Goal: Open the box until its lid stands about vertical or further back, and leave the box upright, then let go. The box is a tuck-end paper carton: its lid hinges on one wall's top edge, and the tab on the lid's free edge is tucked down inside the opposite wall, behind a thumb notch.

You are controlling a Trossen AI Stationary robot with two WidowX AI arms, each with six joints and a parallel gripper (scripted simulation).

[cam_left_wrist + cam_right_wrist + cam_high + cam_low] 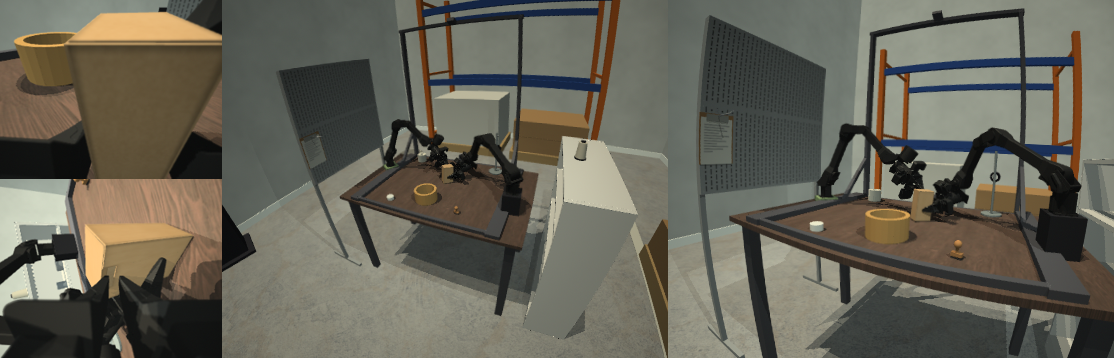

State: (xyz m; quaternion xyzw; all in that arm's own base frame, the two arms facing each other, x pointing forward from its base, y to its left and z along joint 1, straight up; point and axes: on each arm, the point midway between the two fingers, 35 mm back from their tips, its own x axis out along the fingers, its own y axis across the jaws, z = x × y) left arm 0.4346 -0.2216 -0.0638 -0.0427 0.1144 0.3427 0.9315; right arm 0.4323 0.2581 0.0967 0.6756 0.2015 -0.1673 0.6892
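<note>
My right gripper is now 5 cm to the right of the tan paper carton, 4 cm above it and 3 cm short of it.
My left hand is 2 cm short of the tan paper carton and 2 cm below it.
</note>
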